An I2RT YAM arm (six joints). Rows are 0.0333 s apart.
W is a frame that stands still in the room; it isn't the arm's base.
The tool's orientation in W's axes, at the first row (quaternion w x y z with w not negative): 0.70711 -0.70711 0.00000 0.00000
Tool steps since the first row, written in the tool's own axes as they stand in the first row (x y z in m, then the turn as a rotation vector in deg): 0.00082 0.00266 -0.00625 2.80 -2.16 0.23; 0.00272 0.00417 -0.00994 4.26 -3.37 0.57; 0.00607 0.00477 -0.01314 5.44 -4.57 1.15; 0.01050 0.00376 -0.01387 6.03 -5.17 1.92; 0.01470 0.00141 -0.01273 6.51 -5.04 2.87
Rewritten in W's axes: 0.00082 -0.00625 -0.00266 2.80 0.23 2.16; 0.00272 -0.00994 -0.00417 4.26 0.57 3.37; 0.00607 -0.01314 -0.00477 5.44 1.15 4.57; 0.01050 -0.01387 -0.00376 6.03 1.92 5.17; 0.01470 -0.01273 -0.00141 6.51 2.87 5.04
